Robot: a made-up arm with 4 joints.
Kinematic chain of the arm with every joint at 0, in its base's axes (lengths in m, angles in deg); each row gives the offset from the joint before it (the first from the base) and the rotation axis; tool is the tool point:
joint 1: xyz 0 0 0.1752 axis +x
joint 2: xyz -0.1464 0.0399 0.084 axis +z
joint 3: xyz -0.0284 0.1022 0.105 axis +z
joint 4: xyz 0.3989 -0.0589 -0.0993 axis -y
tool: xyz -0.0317 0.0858 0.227
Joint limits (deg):
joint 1: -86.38..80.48
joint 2: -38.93..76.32
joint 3: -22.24..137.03
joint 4: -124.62..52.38
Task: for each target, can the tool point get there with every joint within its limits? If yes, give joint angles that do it. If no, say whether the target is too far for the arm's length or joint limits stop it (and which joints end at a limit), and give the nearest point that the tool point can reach.
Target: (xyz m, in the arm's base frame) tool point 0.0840 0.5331 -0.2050
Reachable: yes | joints -47.51 38.30 18.79 -86.22
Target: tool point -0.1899 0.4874 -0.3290
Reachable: yes | joints -71.17 2.55 85.55 -32.23
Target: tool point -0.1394 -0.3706 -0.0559
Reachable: no: joint limits stop it (at a limit: joint 1, joint 2, joint 3) | nearest point 0.0923 -0.3382 0.0655 | short by 0.264 m
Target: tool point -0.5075 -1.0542 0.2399
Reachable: no: too far | nearest point -0.6161 -0.3902 0.1991 | short by 0.674 m
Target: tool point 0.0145 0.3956 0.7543
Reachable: yes | joints 38.16 24.66 40.03 -66.02
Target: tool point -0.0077 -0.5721 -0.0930
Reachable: no: joint limits stop it (at a limit: joint 2, joint 3) | nearest point 0.1451 -0.3651 0.0041 | short by 0.275 m
